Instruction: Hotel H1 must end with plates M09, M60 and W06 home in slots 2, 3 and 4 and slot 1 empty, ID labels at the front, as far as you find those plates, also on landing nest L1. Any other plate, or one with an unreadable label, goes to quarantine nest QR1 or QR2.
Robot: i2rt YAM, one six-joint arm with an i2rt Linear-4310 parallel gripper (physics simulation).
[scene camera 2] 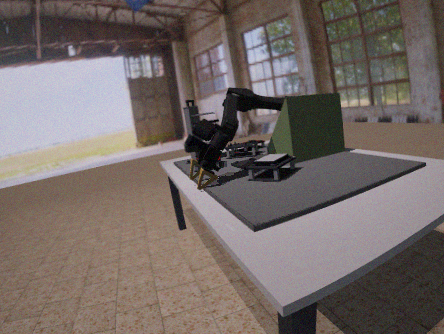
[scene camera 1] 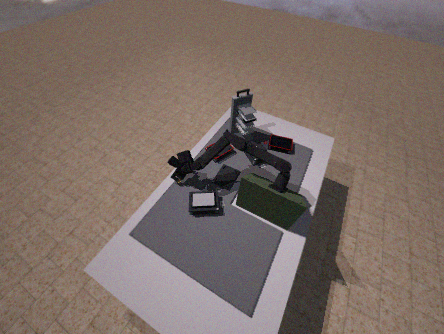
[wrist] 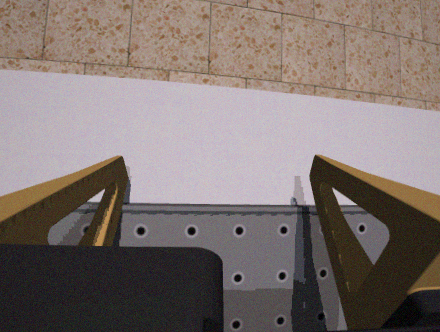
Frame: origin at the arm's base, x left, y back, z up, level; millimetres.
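Seen in the pictures: gripper, between the fingertips: (scene camera 2: 194, 184) (wrist: 218, 165); arm's base, origin of its link: (scene camera 2: 305, 121) (scene camera 1: 278, 188).
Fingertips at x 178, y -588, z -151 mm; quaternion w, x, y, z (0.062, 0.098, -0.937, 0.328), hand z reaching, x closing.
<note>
Pixels of each thing's top centre, then the offset from my fingertips to it. "pt": a spot on its surface instead. Level surfaces: height alone.
- light plate, centre of its top: (scene camera 2: 271, 157) (scene camera 1: 203, 199) dz +60, dx +75, dy +278 mm
- dark raised nest, a spot on its surface: (scene camera 1: 215, 211) pt dz +14, dx +76, dy +362 mm
- dark grey mat, height of its surface: dz -4 mm
- white table, height of its surface: dz -18 mm
Hotel H1 (scene camera 1: 235, 116) (scene camera 2: 188, 120) stands upright at the far end of the table; light plates or shelves stick out at several levels, too small to tell apart. A light plate (scene camera 1: 204, 200) (scene camera 2: 275, 158) lies on a dark raised nest (scene camera 1: 215, 211) near the table's middle; its label is not readable. A red-edged nest (scene camera 1: 281, 143) stands beside the hotel. Another red-edged nest (scene camera 1: 224, 155) is partly behind the arm. My gripper (scene camera 1: 178, 180) (scene camera 2: 196, 184) (wrist: 218, 165) is open and empty, low at the table's long edge, apart from the nests and the hotel.
A green wedge-shaped block (scene camera 1: 270, 202) (scene camera 2: 315, 125) stands near the arm's base, at the opposite side. A dark grey mat (scene camera 1: 210, 255) (scene camera 2: 320, 192) (wrist: 260, 250) with small holes lies on the white table (scene camera 1: 120, 260) (scene camera 2: 280, 265) (wrist: 215, 120). A dark patch near the middle nest is unclear.
</note>
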